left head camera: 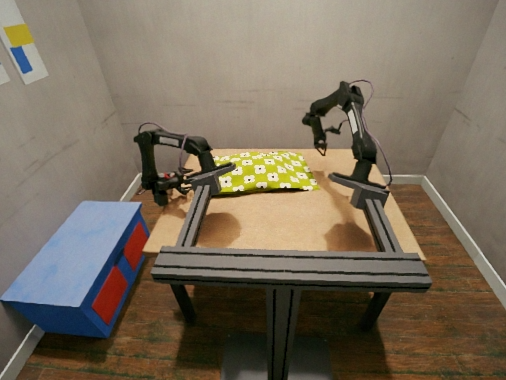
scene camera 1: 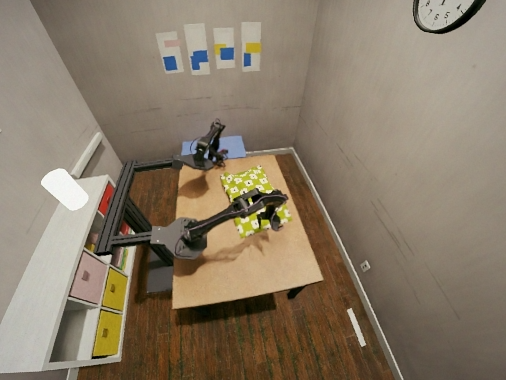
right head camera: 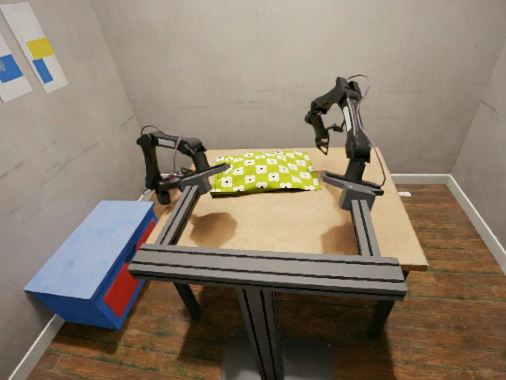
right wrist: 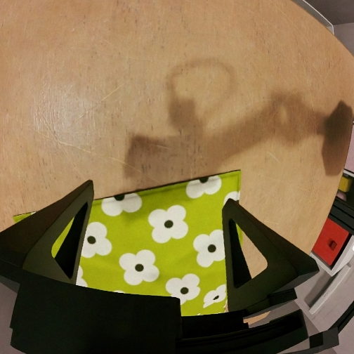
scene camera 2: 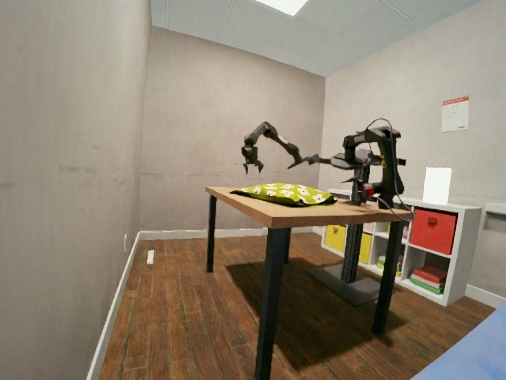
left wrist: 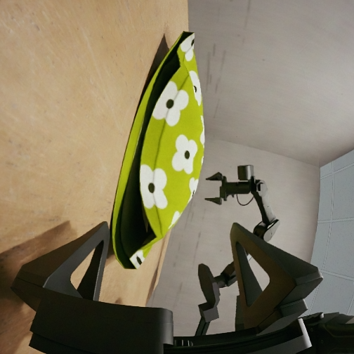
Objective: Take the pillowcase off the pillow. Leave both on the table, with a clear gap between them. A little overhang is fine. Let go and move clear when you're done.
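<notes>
The green pillowcase with white flowers [left head camera: 260, 172] [right head camera: 265, 172] [scene camera 1: 231, 188] [scene camera 2: 285, 192] [left wrist: 170, 145] [right wrist: 165, 255] lies flat and plump on the table [left head camera: 280, 220] [scene camera 1: 240, 275]. Its dark open end faces my left gripper in the left wrist view. The pillow is hidden inside, and I cannot make it out in the opening. My left gripper [left wrist: 169, 229] [scene camera 2: 342, 190] is open and empty, low beside the open end, turned sideways and apart from the cloth. My right gripper [right wrist: 161, 196] [scene camera 2: 253, 172] is open and empty, pointing down above the far end of the pillowcase.
A dark frame [left head camera: 290, 267] [right head camera: 265, 270] carries both arms at the table's near side. A blue cabinet with red fronts [left head camera: 75, 250] [right head camera: 95, 250] stands left of the table. A white shelf unit [scene camera 1: 30, 300] [scene camera 2: 462, 250] stands behind the frame.
</notes>
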